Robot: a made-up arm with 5 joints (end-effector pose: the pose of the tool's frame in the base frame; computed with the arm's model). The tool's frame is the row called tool. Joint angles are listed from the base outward.
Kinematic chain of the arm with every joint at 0, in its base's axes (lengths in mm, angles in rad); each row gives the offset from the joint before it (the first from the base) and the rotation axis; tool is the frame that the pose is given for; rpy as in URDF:
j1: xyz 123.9 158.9 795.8 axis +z
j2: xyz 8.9 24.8 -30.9 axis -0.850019 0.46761 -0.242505
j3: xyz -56 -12.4 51.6 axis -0.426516 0.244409 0.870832
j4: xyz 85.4 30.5 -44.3 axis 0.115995 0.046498 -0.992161
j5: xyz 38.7 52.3 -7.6 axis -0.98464 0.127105 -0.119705
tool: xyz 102.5 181.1 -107.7 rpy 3.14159 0 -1.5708
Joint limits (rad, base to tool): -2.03..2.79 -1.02..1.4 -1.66..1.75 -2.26..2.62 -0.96..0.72
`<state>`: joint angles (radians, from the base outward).
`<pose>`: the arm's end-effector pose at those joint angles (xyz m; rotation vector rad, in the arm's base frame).
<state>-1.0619 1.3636 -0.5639 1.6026 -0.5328</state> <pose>0.0524 -0.1037 0.9453 -1.6183 -1.7488 1.6192</pose>
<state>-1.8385 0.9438 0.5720 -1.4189 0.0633</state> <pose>0.2395 0.4268 0.6919 1.7671 -1.8181 -1.5412</pose>
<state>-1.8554 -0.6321 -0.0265 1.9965 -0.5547</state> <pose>-0.0844 -0.0541 0.7247 1.9871 0.8594 -0.2725</pose>
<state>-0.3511 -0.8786 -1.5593 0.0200 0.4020</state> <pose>0.4022 -0.0213 0.7663 0.0323 2.0774 0.9905</pose>
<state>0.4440 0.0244 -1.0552 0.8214 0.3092</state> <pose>0.4383 0.1340 0.6772 -0.4354 2.9746 0.6791</pose>
